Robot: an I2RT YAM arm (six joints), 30 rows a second.
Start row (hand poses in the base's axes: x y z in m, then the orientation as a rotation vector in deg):
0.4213 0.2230 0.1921 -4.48 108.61 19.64
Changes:
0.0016 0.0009 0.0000 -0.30 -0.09 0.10
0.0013 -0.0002 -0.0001 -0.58 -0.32 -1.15
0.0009 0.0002 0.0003 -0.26 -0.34 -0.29
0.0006 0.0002 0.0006 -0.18 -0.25 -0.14
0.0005 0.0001 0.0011 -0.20 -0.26 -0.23
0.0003 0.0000 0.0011 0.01 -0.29 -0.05
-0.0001 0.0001 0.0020 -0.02 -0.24 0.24
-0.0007 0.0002 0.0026 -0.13 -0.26 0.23
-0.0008 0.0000 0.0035 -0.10 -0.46 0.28
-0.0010 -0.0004 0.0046 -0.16 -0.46 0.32
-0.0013 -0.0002 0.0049 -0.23 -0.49 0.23
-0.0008 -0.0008 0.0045 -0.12 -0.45 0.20
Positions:
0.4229 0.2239 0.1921 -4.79 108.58 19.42
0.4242 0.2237 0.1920 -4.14 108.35 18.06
0.4251 0.2239 0.1923 -4.09 108.05 17.59
0.4257 0.2241 0.1929 -4.11 107.83 17.30
0.4262 0.2242 0.1940 -4.06 107.60 16.93
0.4265 0.2242 0.1951 -4.05 107.31 16.88
0.4264 0.2243 0.1971 -4.32 107.08 17.01
0.4257 0.2245 0.1997 -4.66 106.85 17.02
0.4249 0.2245 0.2032 -5.05 106.41 17.08
0.4239 0.2241 0.2078 -5.52 105.98 17.11
0.4226 0.2239 0.2127 -5.96 105.53 17.01
0.4218 0.2231 0.2172 -6.29 105.10 16.99

